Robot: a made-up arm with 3 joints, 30 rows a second.
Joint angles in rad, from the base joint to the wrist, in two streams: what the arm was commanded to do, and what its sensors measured. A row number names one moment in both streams.
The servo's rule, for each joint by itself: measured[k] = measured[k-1] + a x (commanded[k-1-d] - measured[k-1]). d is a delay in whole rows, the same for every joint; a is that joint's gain. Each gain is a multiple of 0.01, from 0.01 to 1. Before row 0 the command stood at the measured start. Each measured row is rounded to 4 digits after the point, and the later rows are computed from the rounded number. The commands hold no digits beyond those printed.
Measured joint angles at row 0:
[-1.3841 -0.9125 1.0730]
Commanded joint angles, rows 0 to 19:
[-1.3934 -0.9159 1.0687]
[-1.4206 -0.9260 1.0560]
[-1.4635 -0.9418 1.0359]
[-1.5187 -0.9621 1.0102]
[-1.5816 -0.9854 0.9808]
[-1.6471 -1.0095 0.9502]
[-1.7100 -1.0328 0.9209]
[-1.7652 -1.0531 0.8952]
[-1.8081 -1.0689 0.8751]
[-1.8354 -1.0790 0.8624]
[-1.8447 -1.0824 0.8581]
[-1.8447 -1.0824 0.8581]
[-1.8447 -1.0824 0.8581]
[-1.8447 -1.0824 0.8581]
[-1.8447 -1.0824 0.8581]
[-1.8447 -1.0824 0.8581]
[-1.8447 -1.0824 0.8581]
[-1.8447 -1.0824 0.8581]
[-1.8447 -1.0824 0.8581]
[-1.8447 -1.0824 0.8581]
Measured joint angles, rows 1 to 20:
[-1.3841 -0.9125 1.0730]
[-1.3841 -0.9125 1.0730]
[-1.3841 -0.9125 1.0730]
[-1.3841 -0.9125 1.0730]
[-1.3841 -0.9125 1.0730]
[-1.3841 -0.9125 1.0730]
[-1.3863 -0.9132 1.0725]
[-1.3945 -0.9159 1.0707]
[-1.4111 -0.9213 1.0669]
[-1.4369 -0.9299 1.0607]
[-1.4716 -0.9416 1.0519]
[-1.5137 -0.9559 1.0407]
[-1.5608 -0.9720 1.0275]
[-1.6099 -0.9890 1.0129]
[-1.6575 -1.0058 0.9977]
[-1.7002 -1.0212 0.9828]
[-1.7349 -1.0341 0.9691]
[-1.7613 -1.0442 0.9569]
[-1.7813 -1.0522 0.9460]
[-1.7965 -1.0585 0.9363]
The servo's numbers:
d 6
a 0.24 0.21 0.11

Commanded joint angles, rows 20 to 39:
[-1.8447 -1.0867 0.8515]
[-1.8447 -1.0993 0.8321]
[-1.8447 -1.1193 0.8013]
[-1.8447 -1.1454 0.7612]
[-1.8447 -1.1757 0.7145]
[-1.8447 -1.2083 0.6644]
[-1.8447 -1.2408 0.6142]
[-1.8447 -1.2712 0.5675]
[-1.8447 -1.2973 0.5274]
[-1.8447 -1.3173 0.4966]
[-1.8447 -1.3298 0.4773]
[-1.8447 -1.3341 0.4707]
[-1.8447 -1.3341 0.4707]
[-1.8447 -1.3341 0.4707]
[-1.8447 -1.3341 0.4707]
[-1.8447 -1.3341 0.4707]
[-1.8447 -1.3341 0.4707]
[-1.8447 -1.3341 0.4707]
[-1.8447 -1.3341 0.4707]
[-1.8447 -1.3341 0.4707]
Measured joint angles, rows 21 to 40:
[-1.8081 -1.0635 0.9277]
[-1.8169 -1.0675 0.9200]
[-1.8236 -1.0706 0.9132]
[-1.8287 -1.0731 0.9071]
[-1.8325 -1.0751 0.9017]
[-1.8354 -1.0766 0.8969]
[-1.8376 -1.0787 0.8919]
[-1.8393 -1.0830 0.8853]
[-1.8406 -1.0906 0.8761]
[-1.8416 -1.1021 0.8635]
[-1.8423 -1.1176 0.8471]
[-1.8429 -1.1366 0.8270]
[-1.8433 -1.1585 0.8036]
[-1.8436 -1.1822 0.7776]
[-1.8439 -1.2064 0.7501]
[-1.8441 -1.2297 0.7222]
[-1.8442 -1.2507 0.6953]
[-1.8443 -1.2682 0.6706]
[-1.8444 -1.2820 0.6486]
[-1.8445 -1.2929 0.6290]

